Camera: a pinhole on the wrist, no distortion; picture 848 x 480 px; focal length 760.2 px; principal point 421.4 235.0 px. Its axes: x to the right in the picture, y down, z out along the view. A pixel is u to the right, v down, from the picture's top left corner.
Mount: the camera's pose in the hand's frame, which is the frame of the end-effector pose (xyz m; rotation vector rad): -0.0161 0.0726 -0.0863 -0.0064 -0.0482 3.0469
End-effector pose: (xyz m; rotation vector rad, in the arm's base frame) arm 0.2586 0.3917 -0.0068 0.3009 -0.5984 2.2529
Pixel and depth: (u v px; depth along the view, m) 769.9 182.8 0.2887
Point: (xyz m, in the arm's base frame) 0.2933 0.1399 0.0791
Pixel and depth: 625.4 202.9 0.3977
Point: 0.2863 0.1054 0.1854
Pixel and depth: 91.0 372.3 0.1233
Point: 0.2057 0.3702 0.0245
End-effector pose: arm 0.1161 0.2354 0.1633 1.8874 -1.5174 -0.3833
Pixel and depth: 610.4 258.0 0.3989
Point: -0.1488 0.2423 -0.0471
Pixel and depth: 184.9 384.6 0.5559
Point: -0.0752 -0.0411 -0.1967
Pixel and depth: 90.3 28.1 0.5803
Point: -0.2580 -0.1742 -0.0316
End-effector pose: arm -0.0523 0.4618 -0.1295 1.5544 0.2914 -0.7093
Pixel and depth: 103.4 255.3 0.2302
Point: -0.0005 0.2987 -0.1305
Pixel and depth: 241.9 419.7 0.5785
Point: -0.1564 -0.0199 -0.2538
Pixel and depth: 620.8 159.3 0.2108
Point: -0.0859 0.3455 -0.0096
